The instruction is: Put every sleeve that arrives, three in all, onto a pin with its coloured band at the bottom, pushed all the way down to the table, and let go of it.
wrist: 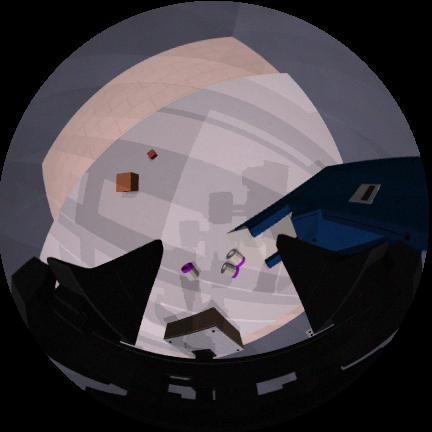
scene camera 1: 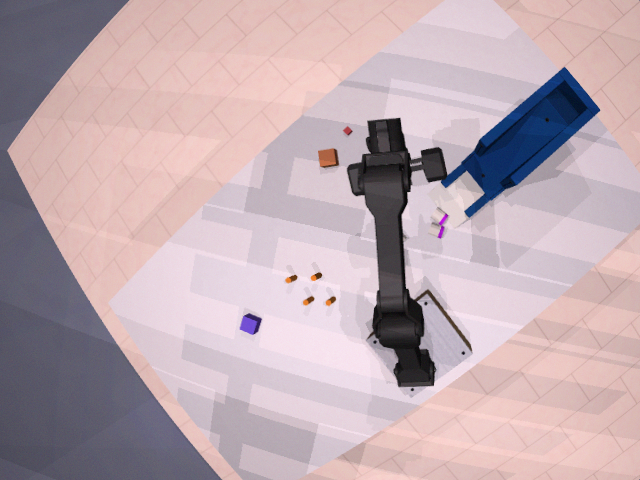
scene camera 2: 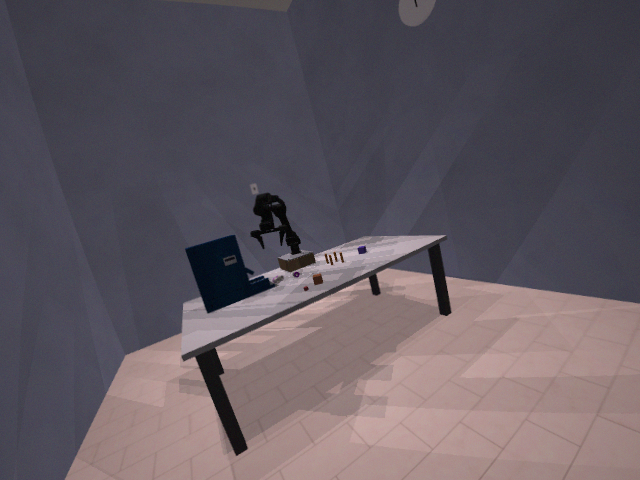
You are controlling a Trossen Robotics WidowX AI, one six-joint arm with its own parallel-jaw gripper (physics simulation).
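Note:
Two pale sleeves with magenta bands lie close together at the chute's mouth: one sleeve [scene camera 1: 437, 214] [wrist: 234, 256], the other [scene camera 1: 435, 228] [wrist: 228, 269]. Their bands face away from the third sleeve. The third sleeve [scene camera 2: 296, 274] [wrist: 192, 272] lies apart, towards the arm base, its banded end facing scene camera 2; the arm hides it in scene camera 1. Several upright orange pins stand bare in a group, including one pin [scene camera 1: 316, 276] [scene camera 2: 335, 256] and another pin [scene camera 1: 308, 300]. My gripper [scene camera 1: 395, 171] [scene camera 2: 272, 245] [wrist: 220, 243] is wide open and empty, high above the table near the sleeves.
A blue chute [scene camera 1: 522, 144] [scene camera 2: 222, 273] [wrist: 335, 232] with a pale lip [scene camera 1: 460, 196] stands beside the sleeves. An orange block [scene camera 1: 327, 158] [scene camera 2: 317, 279] [wrist: 127, 182], a small red cube [scene camera 1: 347, 130] [wrist: 152, 154] and a purple cube [scene camera 1: 250, 323] [scene camera 2: 361, 250] lie on the table.

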